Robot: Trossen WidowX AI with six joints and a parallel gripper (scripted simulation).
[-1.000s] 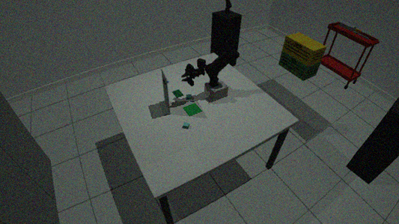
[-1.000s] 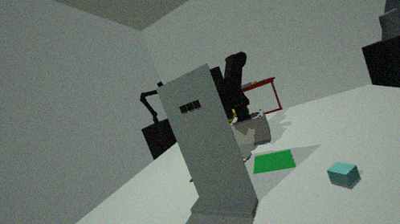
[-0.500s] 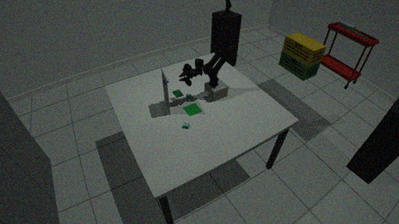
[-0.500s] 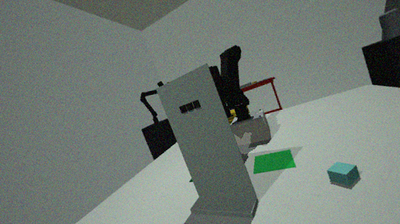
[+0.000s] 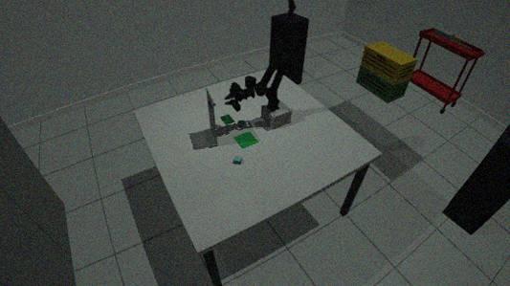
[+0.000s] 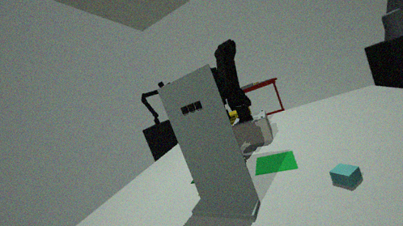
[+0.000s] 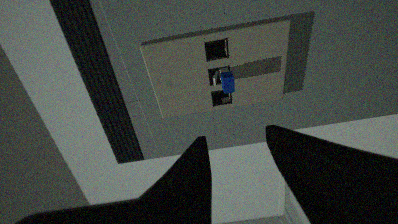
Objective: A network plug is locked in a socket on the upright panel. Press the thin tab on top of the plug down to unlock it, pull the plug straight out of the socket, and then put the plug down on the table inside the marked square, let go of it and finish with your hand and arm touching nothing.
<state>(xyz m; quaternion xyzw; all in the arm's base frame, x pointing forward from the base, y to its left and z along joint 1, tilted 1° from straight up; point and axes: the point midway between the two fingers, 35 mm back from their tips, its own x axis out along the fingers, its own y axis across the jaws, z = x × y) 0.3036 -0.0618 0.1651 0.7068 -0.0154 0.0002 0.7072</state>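
Right now my gripper tip is 7 cm short of the blue network plug and 2 cm to the left of it. Also, from my gripper tip: thin pale tab 8 cm ahead, 2 cm to the right; then green marked square 27 cm below, 12 cm to the left, 7 cm behind; then grey upright panel 11 cm below, 9 cm ahead, 3 cm to the right.
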